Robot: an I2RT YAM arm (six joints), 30 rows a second.
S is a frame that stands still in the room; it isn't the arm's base.
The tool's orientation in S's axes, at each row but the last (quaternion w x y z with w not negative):
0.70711, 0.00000, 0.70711, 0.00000
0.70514, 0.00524, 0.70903, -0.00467
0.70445, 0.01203, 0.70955, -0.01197
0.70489, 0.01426, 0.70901, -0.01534
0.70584, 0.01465, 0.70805, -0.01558
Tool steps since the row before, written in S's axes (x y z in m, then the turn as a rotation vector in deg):
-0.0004, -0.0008, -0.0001, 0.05, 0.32, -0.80
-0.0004, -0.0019, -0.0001, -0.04, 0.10, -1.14
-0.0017, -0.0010, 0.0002, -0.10, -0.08, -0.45
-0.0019, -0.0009, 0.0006, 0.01, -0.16, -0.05
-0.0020, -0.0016, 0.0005, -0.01, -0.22, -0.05
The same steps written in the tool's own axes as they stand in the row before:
0.0001, -0.0008, -0.0004, 0.80, 0.32, 0.05
0.0001, -0.0019, -0.0004, 1.14, 0.10, -0.04
-0.0002, -0.0011, -0.0017, 0.45, -0.08, -0.09
-0.0006, -0.0010, -0.0019, 0.05, -0.16, 0.02
-0.0005, -0.0017, -0.0019, 0.05, -0.22, 0.00

